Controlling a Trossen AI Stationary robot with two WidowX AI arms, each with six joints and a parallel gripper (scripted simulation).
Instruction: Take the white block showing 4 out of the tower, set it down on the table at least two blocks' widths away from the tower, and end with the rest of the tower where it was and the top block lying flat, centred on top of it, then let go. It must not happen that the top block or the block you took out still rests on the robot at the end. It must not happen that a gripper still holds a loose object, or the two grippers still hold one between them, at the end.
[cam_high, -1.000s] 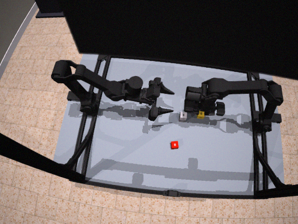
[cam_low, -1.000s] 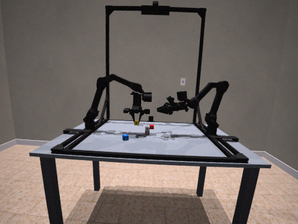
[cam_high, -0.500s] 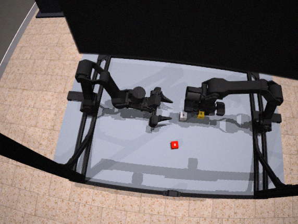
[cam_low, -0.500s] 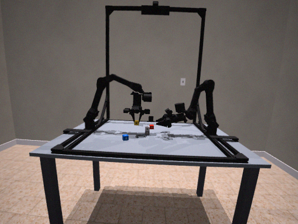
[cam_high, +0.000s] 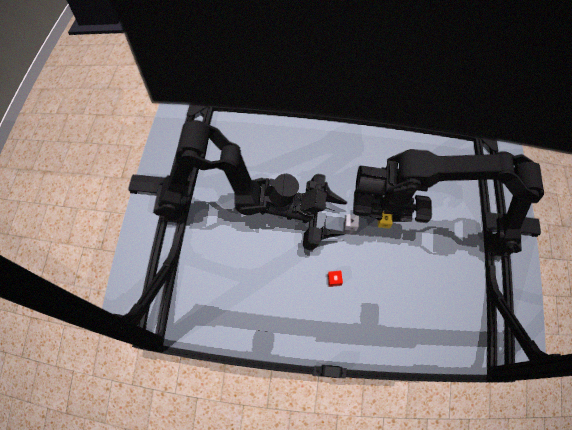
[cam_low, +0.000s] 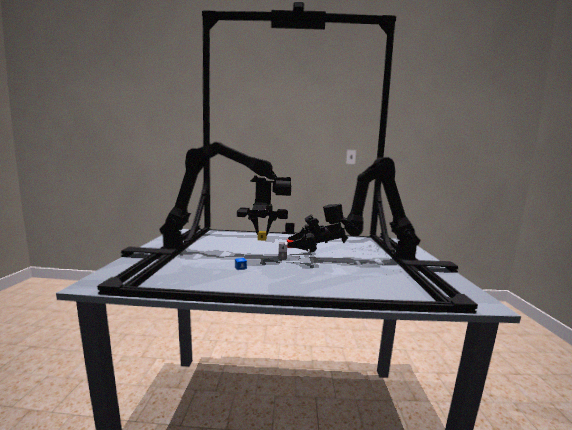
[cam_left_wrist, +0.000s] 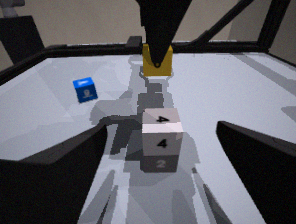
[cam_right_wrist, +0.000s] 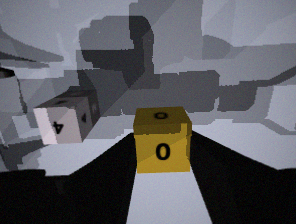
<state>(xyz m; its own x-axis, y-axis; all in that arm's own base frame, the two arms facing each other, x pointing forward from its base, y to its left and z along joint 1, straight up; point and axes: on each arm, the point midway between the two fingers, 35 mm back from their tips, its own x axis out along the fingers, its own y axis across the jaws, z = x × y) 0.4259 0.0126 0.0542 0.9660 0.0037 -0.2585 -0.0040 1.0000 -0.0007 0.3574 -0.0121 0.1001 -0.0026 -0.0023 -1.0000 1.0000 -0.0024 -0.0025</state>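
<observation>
Now: the yellow block 4 cm below my right hand.
</observation>
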